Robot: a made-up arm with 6 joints.
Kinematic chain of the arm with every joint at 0, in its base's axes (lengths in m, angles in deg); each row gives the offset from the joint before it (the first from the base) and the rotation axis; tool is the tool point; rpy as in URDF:
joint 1: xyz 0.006 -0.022 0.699 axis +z
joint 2: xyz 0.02 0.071 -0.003 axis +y
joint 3: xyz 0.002 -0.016 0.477 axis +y
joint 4: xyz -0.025 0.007 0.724 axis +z
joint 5: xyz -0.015 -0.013 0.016 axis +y
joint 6: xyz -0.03 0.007 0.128 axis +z
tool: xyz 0.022 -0.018 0.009 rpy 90 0 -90
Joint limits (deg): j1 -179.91..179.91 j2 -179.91..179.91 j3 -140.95..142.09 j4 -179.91..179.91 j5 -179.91..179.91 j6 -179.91..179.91
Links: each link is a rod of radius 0.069 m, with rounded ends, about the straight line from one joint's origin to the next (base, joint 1, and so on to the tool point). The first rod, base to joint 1, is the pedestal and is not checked.
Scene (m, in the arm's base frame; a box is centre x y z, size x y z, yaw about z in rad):
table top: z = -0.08
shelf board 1: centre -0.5 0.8 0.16 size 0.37 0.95 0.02 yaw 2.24
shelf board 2: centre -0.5 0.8 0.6 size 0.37 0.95 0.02 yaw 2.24
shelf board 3: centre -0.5 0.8 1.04 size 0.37 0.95 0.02 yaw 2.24
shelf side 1: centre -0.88 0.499 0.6 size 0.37 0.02 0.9 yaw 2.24
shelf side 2: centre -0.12 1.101 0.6 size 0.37 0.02 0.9 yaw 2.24
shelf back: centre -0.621 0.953 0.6 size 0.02 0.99 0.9 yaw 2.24
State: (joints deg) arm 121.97 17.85 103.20 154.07 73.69 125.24
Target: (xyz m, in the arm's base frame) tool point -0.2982 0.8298 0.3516
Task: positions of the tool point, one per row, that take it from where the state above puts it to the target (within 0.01 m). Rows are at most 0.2 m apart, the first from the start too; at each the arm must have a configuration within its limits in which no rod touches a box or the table.
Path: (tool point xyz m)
1: -0.5005 0.6446 0.8670
2: -0.4378 0.5668 0.8741
3: -0.3741 0.4849 0.8678
4: -0.3106 0.4008 0.8476
5: -0.2878 0.4917 0.7484
6: -0.2389 0.5585 0.6267
7: -0.1710 0.5885 0.4909
8: -0.0957 0.5738 0.3516
9: -0.1504 0.6707 0.3497
10: -0.2186 0.7567 0.3497
11: -0.2983 0.8298 0.3517

